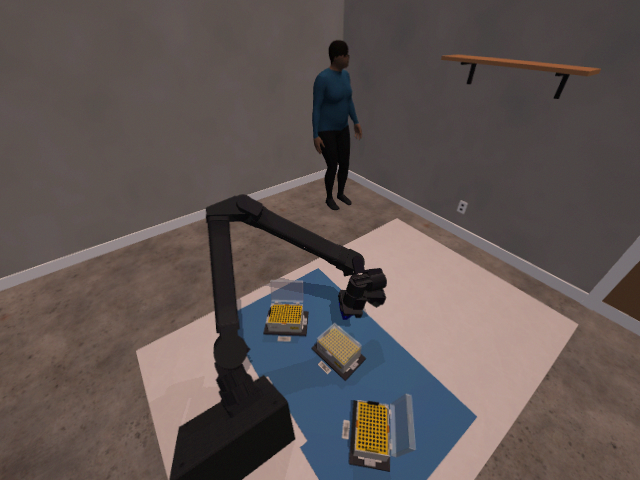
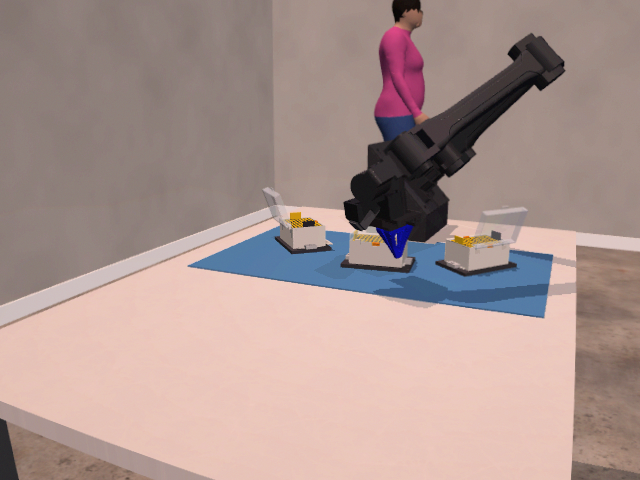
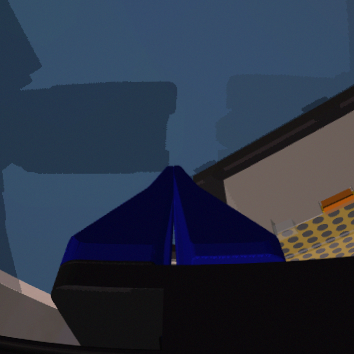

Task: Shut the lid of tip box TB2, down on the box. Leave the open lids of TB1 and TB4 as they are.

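Frame: origin at the arm's base, x ahead, y left, z up, level; millimetres.
Where they show: gripper, fingertip midpoint: (image 1: 344, 319) (image 2: 398, 257) (image 3: 173, 176); arm's base, link origin: (image 1: 242, 400) (image 2: 414, 183).
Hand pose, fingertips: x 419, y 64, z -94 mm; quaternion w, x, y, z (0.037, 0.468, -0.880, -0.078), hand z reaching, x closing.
Each offset is from my fingertips to the centre of the thing. "pt": to the spot under its first point. Level surfaces: height alone.
The middle tip box @(dx -101, dy -69, dz -7 mm) (image 1: 336, 358) (image 2: 369, 253) (image 3: 285, 172) is the one without a raised lid, which fits TB2; its label is too small to read. Its clear lid @(pt dx -93, dy -73, dz +31 mm) (image 1: 339, 343) appears to lie over the pale yellow rack; whether it sits flush I cannot tell. The other two boxes, by the task TB1 and TB4, have raised lids: one box @(pt dx -180, dy +112, dz +12 mm) (image 1: 285, 324) (image 2: 483, 258) with its lid @(pt dx -107, dy +201, dz +56 mm) (image 1: 287, 290) (image 2: 504, 224), another (image 1: 371, 428) (image 2: 302, 237) with its lid (image 1: 403, 426) (image 2: 273, 202). My gripper (image 1: 345, 316) (image 2: 398, 255) (image 3: 173, 176) is shut and empty, beside the middle box, above the mat.
The boxes stand on dark bases on a blue mat @(dz -46 mm) (image 1: 413, 382) (image 2: 248, 266), which lies on the pale table @(dz -49 mm) (image 1: 465, 304) (image 2: 258, 372). A person (image 1: 333, 100) (image 2: 400, 77) stands beyond the table. A wooden shelf (image 1: 516, 63) is on the wall.
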